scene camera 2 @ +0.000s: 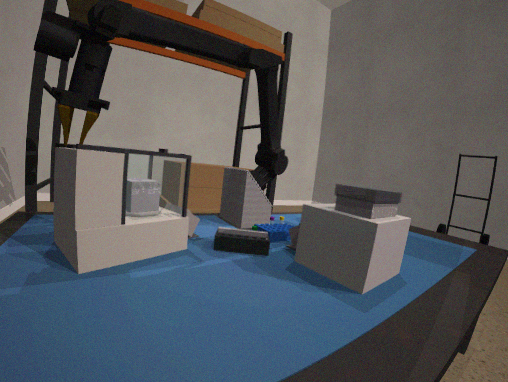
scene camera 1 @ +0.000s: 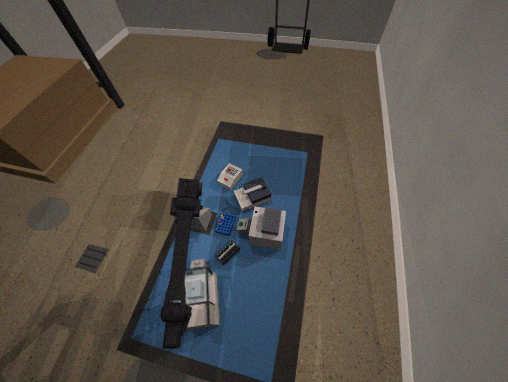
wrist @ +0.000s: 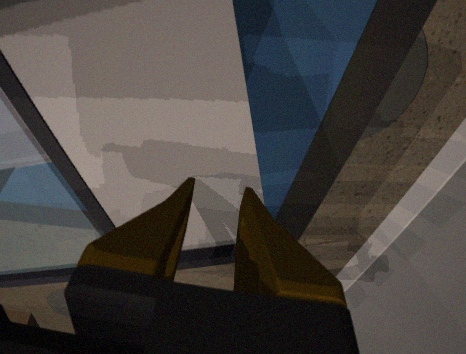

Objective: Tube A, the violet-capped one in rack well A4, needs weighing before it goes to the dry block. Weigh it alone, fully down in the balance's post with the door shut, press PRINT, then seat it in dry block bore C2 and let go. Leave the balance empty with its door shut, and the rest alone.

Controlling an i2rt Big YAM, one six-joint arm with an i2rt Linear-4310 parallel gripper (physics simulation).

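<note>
The balance is a white box with a dark-framed glass chamber, and a grey post stands inside it. My gripper hangs just above the balance's top at its outer edge. Its yellow fingers are close together with nothing between them. In scene camera 1 the wrist hides the fingers. The blue tube rack stands mid-mat, far from the gripper. The violet-capped tube stands in the rack beside a yellow-capped one. A white block with a dark grid on top stands at the far end.
A grey wedge stands by the arm's base. A dark strip rack, a small box with a green button, a lidded device and a large white box with a grey top share the blue mat.
</note>
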